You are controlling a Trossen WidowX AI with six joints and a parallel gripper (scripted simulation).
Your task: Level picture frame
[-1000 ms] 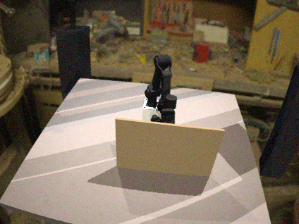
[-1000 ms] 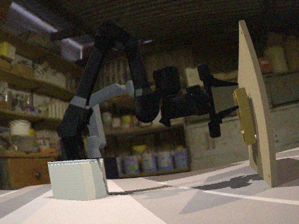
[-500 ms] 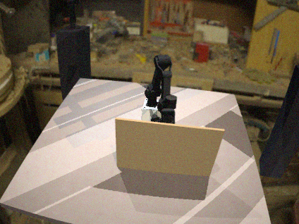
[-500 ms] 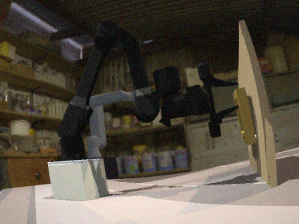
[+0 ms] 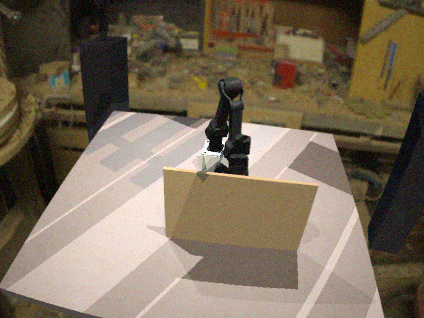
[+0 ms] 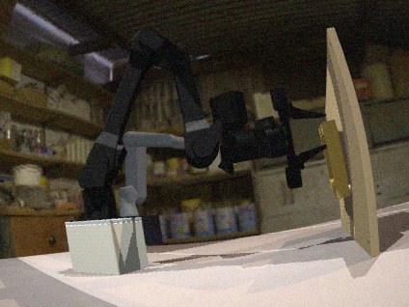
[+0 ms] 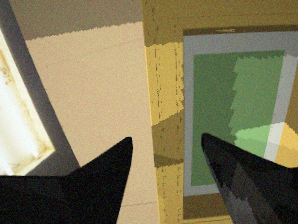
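Now: the picture frame 50 mm below my gripper tip, 10 mm to the left of it and 10 mm ahead of it. The rest, counted from my gripper tip: tan wall board (60 mm below, 20 mm ahead, 10 mm to the left).
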